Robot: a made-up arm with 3 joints. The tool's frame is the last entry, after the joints. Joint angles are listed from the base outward.
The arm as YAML. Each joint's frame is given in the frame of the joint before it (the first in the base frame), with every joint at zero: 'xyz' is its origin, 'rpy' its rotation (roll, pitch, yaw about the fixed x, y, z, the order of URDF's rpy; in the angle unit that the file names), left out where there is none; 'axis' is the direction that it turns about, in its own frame. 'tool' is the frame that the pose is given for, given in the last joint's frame.
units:
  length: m
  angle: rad
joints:
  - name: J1
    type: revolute
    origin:
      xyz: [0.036, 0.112, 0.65]
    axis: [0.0, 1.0, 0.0]
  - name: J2
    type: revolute
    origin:
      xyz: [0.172, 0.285, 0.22]
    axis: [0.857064, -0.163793, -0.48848]
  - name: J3
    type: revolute
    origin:
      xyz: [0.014, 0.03, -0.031]
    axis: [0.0, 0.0, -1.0]
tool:
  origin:
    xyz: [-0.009, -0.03, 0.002]
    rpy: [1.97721, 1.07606, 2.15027]
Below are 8 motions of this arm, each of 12 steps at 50 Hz.
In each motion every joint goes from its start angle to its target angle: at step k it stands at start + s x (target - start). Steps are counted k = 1, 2, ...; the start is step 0. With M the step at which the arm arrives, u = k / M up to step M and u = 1 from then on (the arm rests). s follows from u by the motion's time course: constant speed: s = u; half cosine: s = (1 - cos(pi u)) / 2; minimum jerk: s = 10 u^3 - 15 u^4 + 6 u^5.
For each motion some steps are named. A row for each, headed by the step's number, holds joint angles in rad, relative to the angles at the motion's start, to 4 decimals.
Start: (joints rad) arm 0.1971 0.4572 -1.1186
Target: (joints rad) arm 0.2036 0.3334 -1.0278
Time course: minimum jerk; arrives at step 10
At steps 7, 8, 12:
7: 0.0054 -0.1036 0.0760
8: 0.0061 -0.1166 0.0855
12: 0.0065 -0.1238 0.0908

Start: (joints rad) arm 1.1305 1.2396 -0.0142
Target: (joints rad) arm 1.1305 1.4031 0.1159
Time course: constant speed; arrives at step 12
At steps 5, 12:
5: 0.0000 0.0681 0.0542
12: 0.0000 0.1635 0.1301

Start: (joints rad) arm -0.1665 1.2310 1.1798
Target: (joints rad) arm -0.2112 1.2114 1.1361
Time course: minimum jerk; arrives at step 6
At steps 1, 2, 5, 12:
1: -0.0016 -0.0007 -0.0016
2: -0.0094 -0.0041 -0.0092
5: -0.0431 -0.0189 -0.0421
12: -0.0447 -0.0196 -0.0437

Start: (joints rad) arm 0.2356 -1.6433 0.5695
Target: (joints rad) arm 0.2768 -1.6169 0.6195
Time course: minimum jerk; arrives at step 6
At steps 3, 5, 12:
3: 0.0206 0.0132 0.0250
5: 0.0397 0.0255 0.0482
12: 0.0412 0.0264 0.0500

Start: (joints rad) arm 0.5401 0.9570 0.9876
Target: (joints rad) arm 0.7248 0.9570 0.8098
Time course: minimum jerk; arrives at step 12
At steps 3, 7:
3: 0.0191 0.0000 -0.0184
7: 0.1207 0.0000 -0.1162

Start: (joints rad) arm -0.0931 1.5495 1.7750
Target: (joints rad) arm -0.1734 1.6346 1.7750
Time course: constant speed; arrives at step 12
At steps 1, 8, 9, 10, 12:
1: -0.0067 0.0071 0.0000
8: -0.0535 0.0567 0.0000
9: -0.0602 0.0638 0.0000
10: -0.0669 0.0709 0.0000
12: -0.0803 0.0851 0.0000

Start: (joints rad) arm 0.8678 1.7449 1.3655
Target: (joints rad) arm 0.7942 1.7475 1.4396
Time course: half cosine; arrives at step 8
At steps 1, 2, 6, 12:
1: -0.0028 0.0001 0.0028
2: -0.0108 0.0004 0.0109
6: -0.0628 0.0022 0.0632
12: -0.0736 0.0026 0.0741

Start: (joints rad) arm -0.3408 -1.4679 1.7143
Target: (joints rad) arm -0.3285 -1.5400 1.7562
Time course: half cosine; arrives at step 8
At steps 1, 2, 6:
1: 0.0005 -0.0027 0.0016
2: 0.0018 -0.0106 0.0061
6: 0.0105 -0.0615 0.0358

